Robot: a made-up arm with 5 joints.
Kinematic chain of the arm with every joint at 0, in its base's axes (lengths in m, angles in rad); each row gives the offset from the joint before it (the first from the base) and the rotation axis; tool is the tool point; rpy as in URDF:
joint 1: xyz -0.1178 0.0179 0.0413 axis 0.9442 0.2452 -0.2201
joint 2: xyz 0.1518 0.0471 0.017 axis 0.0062 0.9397 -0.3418
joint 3: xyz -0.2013 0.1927 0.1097 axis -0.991 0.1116 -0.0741
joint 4: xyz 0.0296 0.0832 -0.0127 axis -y
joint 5: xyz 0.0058 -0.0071 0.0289 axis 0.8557 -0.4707 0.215
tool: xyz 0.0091 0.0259 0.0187 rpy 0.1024 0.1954 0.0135
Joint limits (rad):
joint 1: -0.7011..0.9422
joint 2: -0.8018..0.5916
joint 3: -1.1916..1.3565
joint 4: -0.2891..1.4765
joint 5: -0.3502..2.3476
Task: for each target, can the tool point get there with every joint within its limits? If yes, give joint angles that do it. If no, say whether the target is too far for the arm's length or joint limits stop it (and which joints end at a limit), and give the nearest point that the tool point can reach.
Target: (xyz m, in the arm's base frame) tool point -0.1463 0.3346 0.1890
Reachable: yes | joints 0.0825 -0.1099 0.3760 -0.0105 0.8520
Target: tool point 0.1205 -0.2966 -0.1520
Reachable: no: joint limits stop it (at a limit: joint 1, joint 2, joint 3, joint 4) | nearest point -0.1878 0.0630 -0.1902 | short by 0.475 m
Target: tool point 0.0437 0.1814 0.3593
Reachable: yes | joints 0.7274 0.4637 0.7808 0.2020 0.6832
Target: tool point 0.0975 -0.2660 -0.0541
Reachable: no: joint limits stop it (at a limit: joint 1, joint 2, joint 3, joint 4) | nearest point 0.1191 -0.0565 0.3415 | short by 0.448 m
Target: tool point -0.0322 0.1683 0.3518
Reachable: yes | joints 0.7425 0.3696 0.9848 0.8957 1.1466
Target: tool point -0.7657 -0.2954 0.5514
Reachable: no: too far | nearest point -0.2008 0.0703 0.3163 | short by 0.713 m
